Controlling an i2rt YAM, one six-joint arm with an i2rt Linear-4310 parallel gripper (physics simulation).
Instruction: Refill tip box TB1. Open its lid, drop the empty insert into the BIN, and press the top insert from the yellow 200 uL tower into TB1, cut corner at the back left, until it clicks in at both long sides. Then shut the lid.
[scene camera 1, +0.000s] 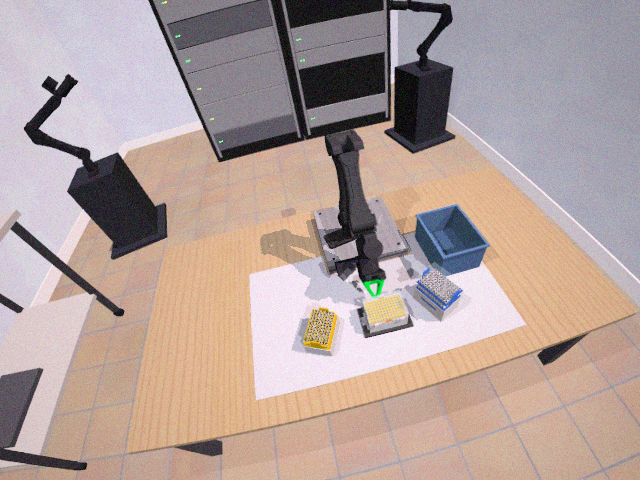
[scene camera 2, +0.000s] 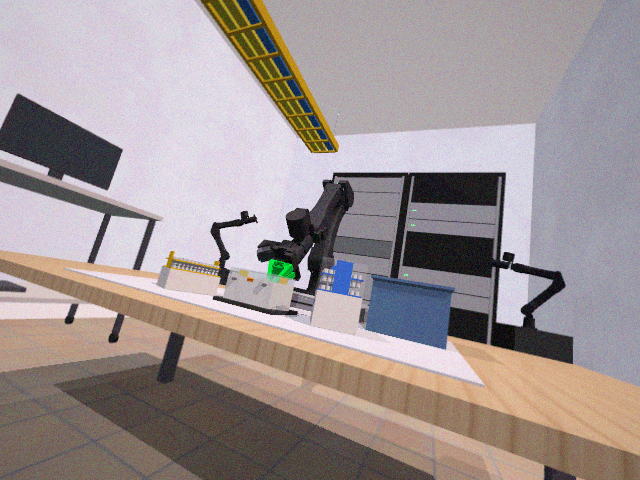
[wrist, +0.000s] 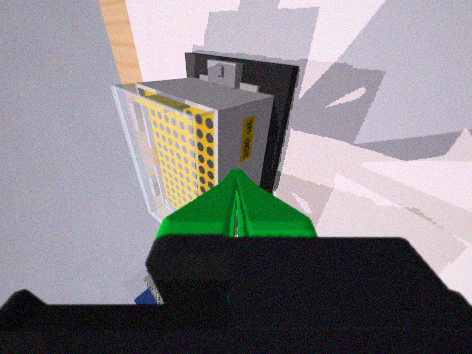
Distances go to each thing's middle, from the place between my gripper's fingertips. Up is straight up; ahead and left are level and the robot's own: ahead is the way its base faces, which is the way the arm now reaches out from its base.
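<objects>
There's the clear lid (scene camera 1: 390, 306), which I can see 50 mm ahead of my hand and 20 mm above it. The blue bin (scene camera 2: 419, 312) is 340 mm to the left of my hand, 80 mm behind it and 10 mm above it.
</objects>
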